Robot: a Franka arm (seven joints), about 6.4 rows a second.
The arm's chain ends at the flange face. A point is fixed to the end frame.
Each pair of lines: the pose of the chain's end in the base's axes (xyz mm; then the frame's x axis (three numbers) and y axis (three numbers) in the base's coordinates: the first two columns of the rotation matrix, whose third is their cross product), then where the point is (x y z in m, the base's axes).
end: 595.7 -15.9 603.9 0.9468 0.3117 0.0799 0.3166 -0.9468 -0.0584
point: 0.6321 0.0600 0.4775
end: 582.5 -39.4 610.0 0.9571 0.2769 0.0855 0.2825 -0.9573 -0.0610
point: 0.6222 0.0357 0.4841
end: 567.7 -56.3 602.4 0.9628 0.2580 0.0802 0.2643 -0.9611 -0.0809
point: 0.6074 0.0203 0.4774
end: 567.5 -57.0 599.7 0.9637 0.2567 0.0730 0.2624 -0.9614 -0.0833
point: 0.6064 0.0196 0.4744
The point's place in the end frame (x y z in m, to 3 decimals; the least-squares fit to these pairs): 0.048 -0.053 0.134
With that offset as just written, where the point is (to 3 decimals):
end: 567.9 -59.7 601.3 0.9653 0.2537 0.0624 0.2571 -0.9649 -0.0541
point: 0.607 0.013 0.474
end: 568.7 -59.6 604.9 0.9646 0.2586 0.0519 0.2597 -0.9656 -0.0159
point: 0.607 0.008 0.474
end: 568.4 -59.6 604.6 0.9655 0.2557 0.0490 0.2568 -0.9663 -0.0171
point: 0.607 0.008 0.474
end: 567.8 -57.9 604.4 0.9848 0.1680 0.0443 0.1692 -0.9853 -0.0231
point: 0.611 0.006 0.474
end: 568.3 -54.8 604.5 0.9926 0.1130 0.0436 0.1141 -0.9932 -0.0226
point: 0.615 0.007 0.474
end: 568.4 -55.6 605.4 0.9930 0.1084 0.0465 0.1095 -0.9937 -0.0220
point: 0.616 0.006 0.475
